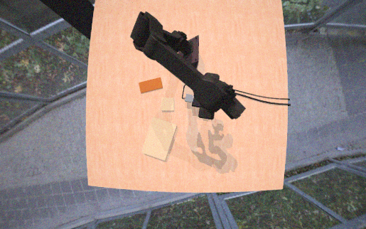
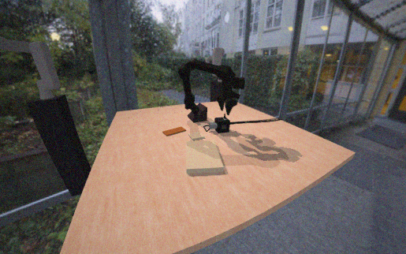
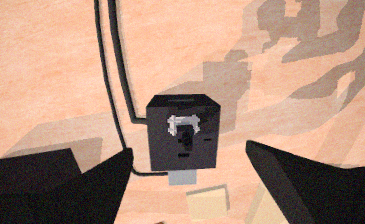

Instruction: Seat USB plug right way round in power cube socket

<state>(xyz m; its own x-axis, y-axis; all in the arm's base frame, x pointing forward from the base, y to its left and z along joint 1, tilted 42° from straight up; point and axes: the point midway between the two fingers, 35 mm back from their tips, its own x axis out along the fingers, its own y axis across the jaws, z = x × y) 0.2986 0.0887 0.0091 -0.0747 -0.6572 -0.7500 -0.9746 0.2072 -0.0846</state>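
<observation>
Now: gripper tip 3 cm above the dark USB plug. Also, from my gripper tip: small pale block: 20 cm to the right, 11 cm below; then orange tile: 30 cm to the right, 12 cm behind, 11 cm below; then USB socket: 5 cm below.
</observation>
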